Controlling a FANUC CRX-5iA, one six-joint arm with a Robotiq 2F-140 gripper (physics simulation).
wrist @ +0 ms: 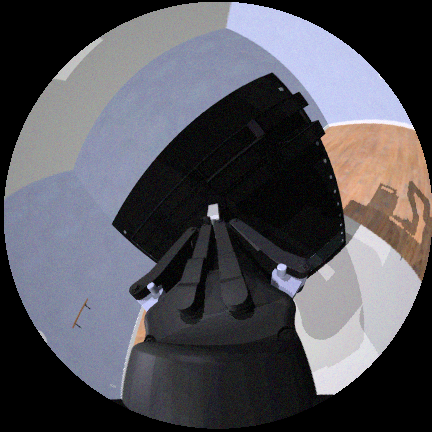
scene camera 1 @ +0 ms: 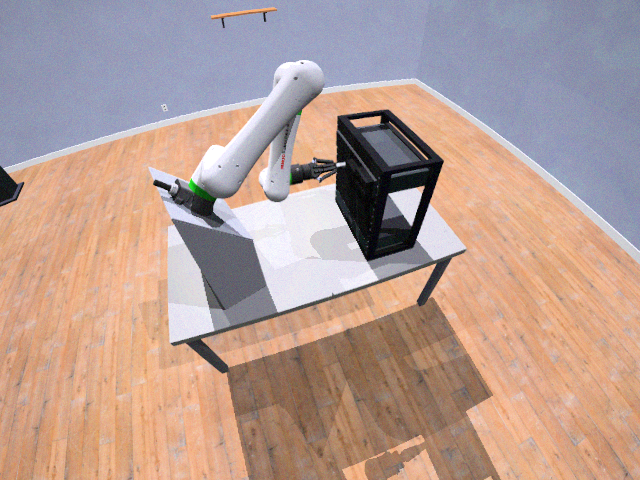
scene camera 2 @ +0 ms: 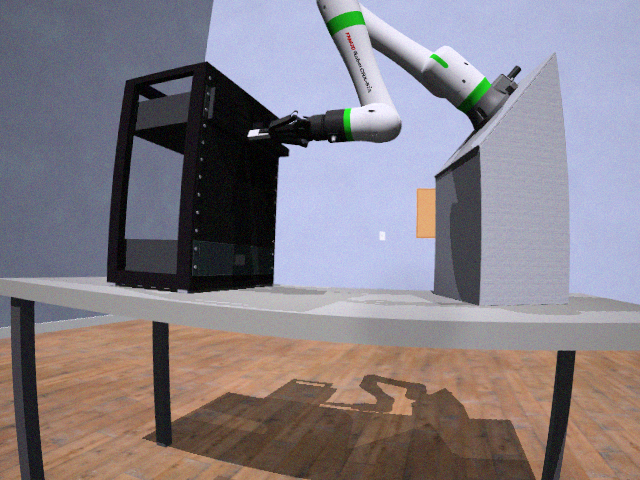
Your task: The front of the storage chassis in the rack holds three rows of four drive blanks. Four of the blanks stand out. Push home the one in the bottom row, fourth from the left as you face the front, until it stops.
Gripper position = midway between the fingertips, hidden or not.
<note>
I see my gripper [scene camera 2: 249, 135] and a black rack [scene camera 2: 227, 218].
The black rack shows as well in the wrist view [wrist: 255, 152] and in scene camera 1 [scene camera 1: 379, 160]. My gripper is seen too in the wrist view [wrist: 214, 211].
</note>
